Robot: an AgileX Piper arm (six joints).
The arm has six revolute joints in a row. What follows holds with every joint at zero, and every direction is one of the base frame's.
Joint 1 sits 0.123 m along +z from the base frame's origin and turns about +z.
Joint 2 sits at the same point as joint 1 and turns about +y.
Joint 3 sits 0.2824 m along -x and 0.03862 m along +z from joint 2 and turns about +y.
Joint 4 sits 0.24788 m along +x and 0.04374 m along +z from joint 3 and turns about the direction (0.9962, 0, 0.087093).
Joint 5 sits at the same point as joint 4 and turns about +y.
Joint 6 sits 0.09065 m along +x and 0.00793 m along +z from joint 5 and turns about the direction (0.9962, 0, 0.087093).
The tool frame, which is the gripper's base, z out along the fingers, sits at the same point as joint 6; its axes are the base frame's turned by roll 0, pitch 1.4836 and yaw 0 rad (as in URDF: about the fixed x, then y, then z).
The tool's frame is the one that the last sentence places.
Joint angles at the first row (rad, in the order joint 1, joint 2, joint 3, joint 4, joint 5, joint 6):
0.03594 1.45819 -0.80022 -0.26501 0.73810 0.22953
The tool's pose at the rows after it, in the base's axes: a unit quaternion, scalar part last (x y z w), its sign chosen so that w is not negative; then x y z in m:
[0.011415 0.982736 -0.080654 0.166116 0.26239 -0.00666 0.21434]
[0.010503 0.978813 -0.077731 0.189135 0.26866 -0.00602 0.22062]
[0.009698 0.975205 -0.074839 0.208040 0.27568 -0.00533 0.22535]
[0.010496 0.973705 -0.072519 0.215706 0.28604 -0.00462 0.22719]
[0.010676 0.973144 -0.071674 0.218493 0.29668 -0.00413 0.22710]
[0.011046 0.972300 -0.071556 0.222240 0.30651 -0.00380 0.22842]
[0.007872 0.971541 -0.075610 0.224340 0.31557 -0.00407 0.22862]
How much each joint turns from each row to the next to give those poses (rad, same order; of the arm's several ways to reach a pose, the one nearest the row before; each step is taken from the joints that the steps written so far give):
-0.00113 -0.00218 -0.03399 0.00000 -0.01397 -0.00001
0.00000 -0.00002 -0.02136 -0.00088 -0.02614 -0.00001
0.00000 0.00779 -0.02300 0.00000 -0.02407 0.00000
0.00003 0.02932 -0.03657 0.00318 -0.00895 0.00005
-0.00004 0.03510 -0.03712 0.00106 -0.00388 -0.00005
0.00000 0.02965 -0.03798 0.00000 0.00064 0.00000
0.00004 0.02922 -0.03380 -0.01066 0.00107 0.00004

